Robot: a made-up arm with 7 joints.
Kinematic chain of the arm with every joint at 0, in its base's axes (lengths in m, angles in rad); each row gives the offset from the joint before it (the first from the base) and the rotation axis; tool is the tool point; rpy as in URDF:
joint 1: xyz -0.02 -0.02 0.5 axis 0 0.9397 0.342
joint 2: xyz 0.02 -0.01 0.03 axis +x
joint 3: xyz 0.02 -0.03 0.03 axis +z
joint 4: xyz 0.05 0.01 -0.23 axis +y
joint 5: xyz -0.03 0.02 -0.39 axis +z
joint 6: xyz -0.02 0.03 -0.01 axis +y
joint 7: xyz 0 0.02 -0.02 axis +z
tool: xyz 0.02 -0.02 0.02 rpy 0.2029 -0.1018 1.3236
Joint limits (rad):
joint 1: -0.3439..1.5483
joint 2: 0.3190..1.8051
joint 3: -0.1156..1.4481
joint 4: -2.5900..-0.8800
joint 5: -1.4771..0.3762
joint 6: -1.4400..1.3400
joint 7: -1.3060..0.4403
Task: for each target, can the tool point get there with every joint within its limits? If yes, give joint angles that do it. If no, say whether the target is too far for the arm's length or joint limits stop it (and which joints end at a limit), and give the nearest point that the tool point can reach.
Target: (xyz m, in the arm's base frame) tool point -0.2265 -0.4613 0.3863
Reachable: no: joint limits stop it (at a limit: joint 1, joint 2, joint 3, joint 4, joint 6, joint 7) | nearest point -0.0950 -0.2453 0.7164 | short by 0.416 m
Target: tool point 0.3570 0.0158 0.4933
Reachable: yes | joints 1.4063 1.6793 1.3224 -2.3753 0.0437 1.1081 -0.8632
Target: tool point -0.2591 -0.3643 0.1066
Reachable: no: joint limits stop it (at a limit: joint 1, joint 2, joint 3, joint 4, joint 5, joint 7) | nearest point 0.0085 -0.0680 0.1633 | short by 0.403 m
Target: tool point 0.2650 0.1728 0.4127
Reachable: yes | joints 0.8663 0.4501 0.4372 -2.4057 -0.6766 -0.9435 0.3042
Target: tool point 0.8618 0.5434 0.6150
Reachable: no: too far | nearest point 0.4770 0.3457 0.5622 | short by 0.436 m
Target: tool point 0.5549 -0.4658 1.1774
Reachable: no: too far | nearest point 0.2748 -0.1179 0.8544 | short by 0.551 m
